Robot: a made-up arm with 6 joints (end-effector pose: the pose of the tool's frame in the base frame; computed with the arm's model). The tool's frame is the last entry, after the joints. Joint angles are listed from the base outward.
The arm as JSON. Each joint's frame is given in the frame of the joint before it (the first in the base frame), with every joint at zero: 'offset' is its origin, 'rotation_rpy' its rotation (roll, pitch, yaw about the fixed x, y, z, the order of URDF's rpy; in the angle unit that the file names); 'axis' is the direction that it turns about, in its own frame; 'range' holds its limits. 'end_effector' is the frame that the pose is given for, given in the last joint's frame.
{
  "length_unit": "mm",
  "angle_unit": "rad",
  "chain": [
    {
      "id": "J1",
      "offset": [
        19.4,
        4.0,
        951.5
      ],
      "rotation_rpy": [
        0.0,
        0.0,
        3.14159
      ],
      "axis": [
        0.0,
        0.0,
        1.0
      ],
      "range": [
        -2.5,
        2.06
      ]
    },
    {
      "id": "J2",
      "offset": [
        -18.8,
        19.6,
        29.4
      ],
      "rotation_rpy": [
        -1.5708,
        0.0,
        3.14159
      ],
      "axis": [
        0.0,
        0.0,
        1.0
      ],
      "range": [
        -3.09,
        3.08
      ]
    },
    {
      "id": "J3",
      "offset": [
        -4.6,
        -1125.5,
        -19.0
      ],
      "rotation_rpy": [
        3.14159,
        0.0,
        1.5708
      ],
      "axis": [
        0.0,
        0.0,
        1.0
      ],
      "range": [
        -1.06,
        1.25
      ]
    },
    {
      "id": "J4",
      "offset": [
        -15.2,
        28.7,
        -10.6
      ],
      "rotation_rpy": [
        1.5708,
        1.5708,
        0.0
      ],
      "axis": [
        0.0,
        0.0,
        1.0
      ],
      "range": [
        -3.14,
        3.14
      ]
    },
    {
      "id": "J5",
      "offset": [
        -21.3,
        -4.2,
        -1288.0
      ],
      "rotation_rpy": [
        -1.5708,
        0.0,
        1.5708
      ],
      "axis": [
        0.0,
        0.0,
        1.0
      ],
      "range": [
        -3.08,
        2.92
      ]
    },
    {
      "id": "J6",
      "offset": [
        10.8,
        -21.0,
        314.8
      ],
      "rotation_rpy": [
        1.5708,
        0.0,
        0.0
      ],
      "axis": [
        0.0,
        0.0,
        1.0
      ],
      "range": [
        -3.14,
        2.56
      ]
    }
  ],
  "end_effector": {
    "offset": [
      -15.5,
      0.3,
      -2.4
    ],
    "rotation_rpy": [
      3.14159,
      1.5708,
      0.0
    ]
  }
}
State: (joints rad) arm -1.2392 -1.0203 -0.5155 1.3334 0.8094 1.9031
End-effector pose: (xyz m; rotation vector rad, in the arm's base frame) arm -0.0799 -0.0854 2.4843 2.4010 -0.5589 0.5148
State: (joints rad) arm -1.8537 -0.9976 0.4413 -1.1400 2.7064 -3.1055
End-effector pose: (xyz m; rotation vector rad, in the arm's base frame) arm -0.0280 0.5103 2.8833 -1.3260 0.3095 2.0844
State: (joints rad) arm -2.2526 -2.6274 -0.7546 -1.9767 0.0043 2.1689
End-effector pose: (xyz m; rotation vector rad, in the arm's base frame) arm 0.5195 0.4400 1.3201 -2.1073 -0.8307 -1.5996
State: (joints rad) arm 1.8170 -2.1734 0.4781 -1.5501 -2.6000 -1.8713
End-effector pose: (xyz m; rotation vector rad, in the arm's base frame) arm 0.5471 -1.8398 1.2582 -0.2011 0.8461 2.1758
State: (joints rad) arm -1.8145 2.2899 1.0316 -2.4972 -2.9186 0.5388
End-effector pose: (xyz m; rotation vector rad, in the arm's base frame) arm -0.0221 -1.1208 -1.0852 1.0841 -1.0897 1.0323
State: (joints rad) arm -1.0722 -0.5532 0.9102 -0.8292 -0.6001 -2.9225
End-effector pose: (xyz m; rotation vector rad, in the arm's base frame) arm -0.2979 0.0595 3.1897 2.5903 -0.5105 1.2257
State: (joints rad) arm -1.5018 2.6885 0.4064 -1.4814 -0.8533 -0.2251
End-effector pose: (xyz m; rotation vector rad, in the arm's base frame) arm -0.0998 0.5787 -0.8098 -2.1209 -0.3902 0.8723
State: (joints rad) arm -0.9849 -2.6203 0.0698 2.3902 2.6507 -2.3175
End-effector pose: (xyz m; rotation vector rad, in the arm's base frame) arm -0.8082 1.6773 0.3712 -1.4048 0.5430 -0.4737
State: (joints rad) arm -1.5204 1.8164 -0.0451 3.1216 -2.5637 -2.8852
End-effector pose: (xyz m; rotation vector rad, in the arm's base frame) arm 0.3677 -0.6997 -0.5471 -0.7432 -0.3643 -1.5491
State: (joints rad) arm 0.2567 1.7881 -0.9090 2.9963 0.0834 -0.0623
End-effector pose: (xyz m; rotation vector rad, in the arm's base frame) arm -0.0860 0.2936 0.1334 0.5608 -0.2273 -2.8764
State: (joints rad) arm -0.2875 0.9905 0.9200 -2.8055 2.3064 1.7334
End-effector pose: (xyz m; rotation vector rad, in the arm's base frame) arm 2.2903 -0.3806 1.4180 0.7356 1.5671 -2.0611
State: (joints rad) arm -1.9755 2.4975 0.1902 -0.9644 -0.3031 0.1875
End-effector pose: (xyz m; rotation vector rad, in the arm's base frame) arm -0.0495 0.4262 -0.7111 -2.5340 -0.8760 1.1205
